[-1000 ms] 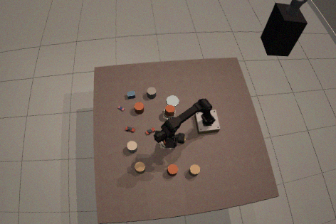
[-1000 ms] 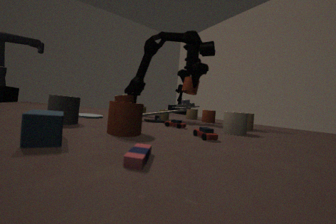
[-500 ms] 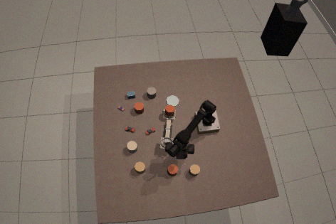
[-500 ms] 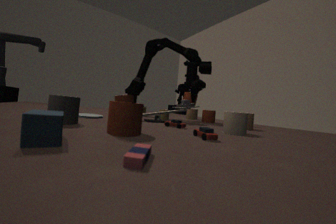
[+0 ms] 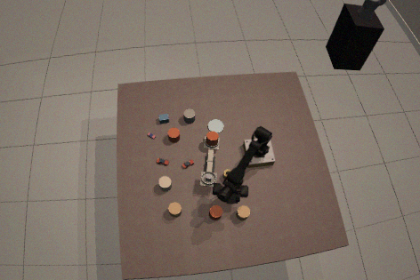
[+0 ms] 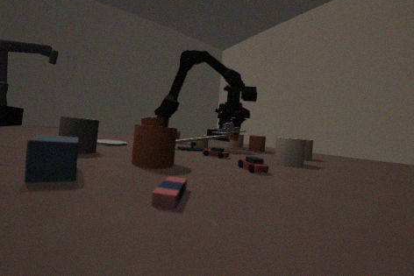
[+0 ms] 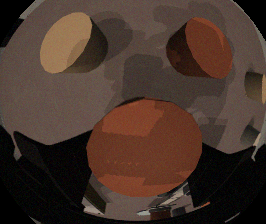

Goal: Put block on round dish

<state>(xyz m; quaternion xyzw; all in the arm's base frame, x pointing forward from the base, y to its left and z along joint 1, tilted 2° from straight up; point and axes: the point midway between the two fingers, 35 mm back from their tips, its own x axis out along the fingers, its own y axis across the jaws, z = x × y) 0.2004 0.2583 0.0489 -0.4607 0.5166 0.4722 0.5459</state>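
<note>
Now: the round dish 48 cm to the right of my gripper tip, 6 cm below it and 4 cm ahead of it. Also, from my gripper tip: balance beam (22 cm to the right, 9 cm ahead, 2 cm below); then yellow block (14 cm to the right, 4 cm below, 1 cm behind).
</note>
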